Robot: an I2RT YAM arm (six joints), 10 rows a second.
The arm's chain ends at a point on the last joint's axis. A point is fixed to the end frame.
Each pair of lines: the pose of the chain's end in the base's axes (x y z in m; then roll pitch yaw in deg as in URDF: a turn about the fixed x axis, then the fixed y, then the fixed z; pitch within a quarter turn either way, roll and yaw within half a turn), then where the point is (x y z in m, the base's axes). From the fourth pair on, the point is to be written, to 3 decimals.
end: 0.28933 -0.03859 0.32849 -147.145 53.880 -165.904
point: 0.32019 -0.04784 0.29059
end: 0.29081 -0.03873 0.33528 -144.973 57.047 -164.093
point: 0.32386 -0.04821 0.29932
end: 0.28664 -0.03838 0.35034 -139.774 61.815 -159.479
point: 0.32291 -0.04839 0.31779
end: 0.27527 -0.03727 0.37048 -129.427 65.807 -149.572
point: 0.315 -0.048 0.342
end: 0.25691 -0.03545 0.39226 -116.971 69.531 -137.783
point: 0.299 -0.047 0.368
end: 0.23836 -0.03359 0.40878 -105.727 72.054 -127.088
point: 0.282 -0.045 0.388
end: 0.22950 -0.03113 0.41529 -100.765 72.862 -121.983
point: 0.274 -0.043 0.396
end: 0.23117 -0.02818 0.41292 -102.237 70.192 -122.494
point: 0.275 -0.040 0.393
